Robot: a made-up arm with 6 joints. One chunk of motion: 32 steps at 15 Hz.
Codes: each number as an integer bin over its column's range. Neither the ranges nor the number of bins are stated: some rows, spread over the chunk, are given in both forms.
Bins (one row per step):
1: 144 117 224 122 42 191
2: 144 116 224 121 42 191
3: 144 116 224 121 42 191
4: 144 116 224 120 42 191
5: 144 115 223 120 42 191
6: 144 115 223 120 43 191
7: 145 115 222 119 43 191
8: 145 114 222 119 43 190
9: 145 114 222 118 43 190
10: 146 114 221 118 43 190
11: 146 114 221 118 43 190
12: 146 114 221 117 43 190
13: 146 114 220 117 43 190
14: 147 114 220 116 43 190
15: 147 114 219 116 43 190
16: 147 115 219 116 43 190
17: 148 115 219 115 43 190
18: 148 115 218 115 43 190
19: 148 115 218 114 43 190
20: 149 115 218 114 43 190
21: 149 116 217 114 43 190
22: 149 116 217 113 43 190
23: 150 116 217 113 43 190
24: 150 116 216 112 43 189
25: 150 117 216 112 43 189
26: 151 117 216 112 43 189
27: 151 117 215 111 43 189
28: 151 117 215 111 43 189
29: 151 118 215 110 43 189
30: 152 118 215 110 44 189
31: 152 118 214 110 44 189
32: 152 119 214 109 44 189
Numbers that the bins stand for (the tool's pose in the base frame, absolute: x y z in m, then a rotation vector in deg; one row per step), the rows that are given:
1: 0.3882 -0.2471 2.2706 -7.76 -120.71 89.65
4: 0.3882 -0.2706 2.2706 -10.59 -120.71 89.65
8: 0.4118 -0.3176 2.2235 -12.00 -119.29 88.24
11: 0.4353 -0.3176 2.2000 -13.41 -119.29 88.24
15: 0.4588 -0.3176 2.1529 -16.24 -119.29 88.24
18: 0.4824 -0.2941 2.1294 -17.65 -119.29 88.24
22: 0.5059 -0.2706 2.1059 -20.47 -119.29 88.24
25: 0.5294 -0.2471 2.0824 -21.88 -119.29 86.82
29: 0.5529 -0.2235 2.0588 -24.71 -119.29 86.82
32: 0.5765 -0.2000 2.0353 -26.12 -117.88 86.82
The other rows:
2: 0.3882 -0.2706 2.2706 -9.18 -120.71 89.65
3: 0.3882 -0.2706 2.2706 -9.18 -120.71 89.65
5: 0.3882 -0.2941 2.2471 -10.59 -120.71 89.65
6: 0.3882 -0.2941 2.2471 -10.59 -119.29 89.65
7: 0.4118 -0.2941 2.2235 -12.00 -119.29 89.65
9: 0.4118 -0.3176 2.2235 -13.41 -119.29 88.24
10: 0.4353 -0.3176 2.2000 -13.41 -119.29 88.24
12: 0.4353 -0.3176 2.2000 -14.82 -119.29 88.24
13: 0.4353 -0.3176 2.1765 -14.82 -119.29 88.24
14: 0.4588 -0.3176 2.1765 -16.24 -119.29 88.24
16: 0.4588 -0.2941 2.1529 -16.24 -119.29 88.24
17: 0.4824 -0.2941 2.1529 -17.65 -119.29 88.24
19: 0.4824 -0.2941 2.1294 -19.06 -119.29 88.24
20: 0.5059 -0.2941 2.1294 -19.06 -119.29 88.24
21: 0.5059 -0.2706 2.1059 -19.06 -119.29 88.24
23: 0.5294 -0.2706 2.1059 -20.47 -119.29 88.24
24: 0.5294 -0.2706 2.0824 -21.88 -119.29 86.82
26: 0.5529 -0.2471 2.0824 -21.88 -119.29 86.82
27: 0.5529 -0.2471 2.0588 -23.29 -119.29 86.82
28: 0.5529 -0.2471 2.0588 -23.29 -119.29 86.82
30: 0.5765 -0.2235 2.0588 -24.71 -117.88 86.82
31: 0.5765 -0.2235 2.0353 -24.71 -117.88 86.82

